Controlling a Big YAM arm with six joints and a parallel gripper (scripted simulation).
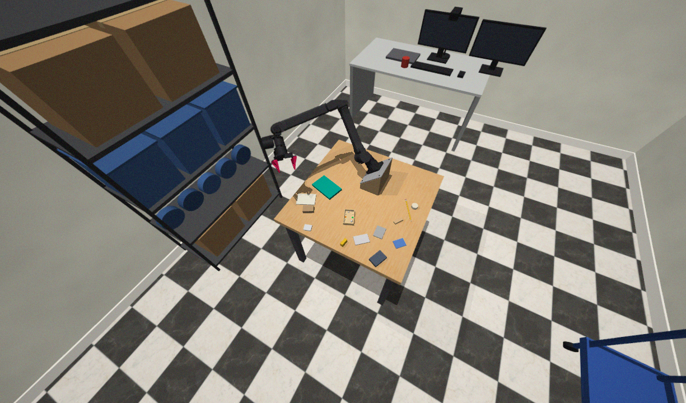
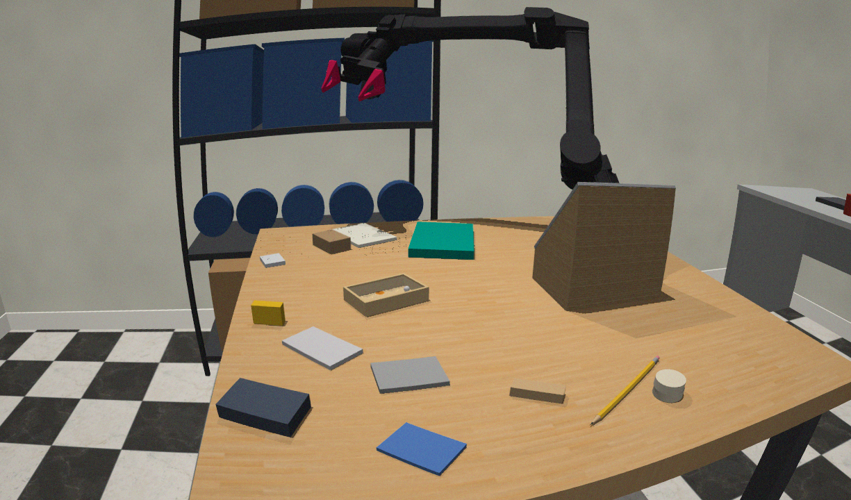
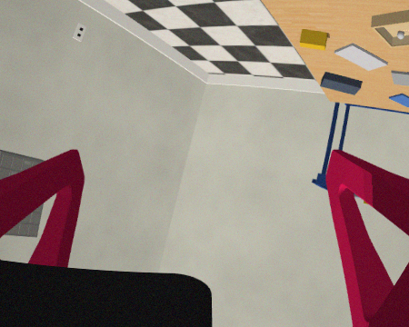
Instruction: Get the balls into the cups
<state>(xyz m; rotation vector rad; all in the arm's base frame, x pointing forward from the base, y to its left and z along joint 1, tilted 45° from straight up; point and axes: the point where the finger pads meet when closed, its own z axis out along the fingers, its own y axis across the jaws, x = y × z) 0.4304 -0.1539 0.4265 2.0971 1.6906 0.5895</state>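
Right now my hand is 400 mm to the right of the wooden puzzle, 310 mm above it and 40 mm past it. The rest, counted from my hand: yellow block (460 mm to the left, 300 mm below, 140 mm ahead); teal block (300 mm below, 200 mm behind, 140 mm to the left); small brown block (300 mm below, 120 mm to the left, 30 mm ahead).
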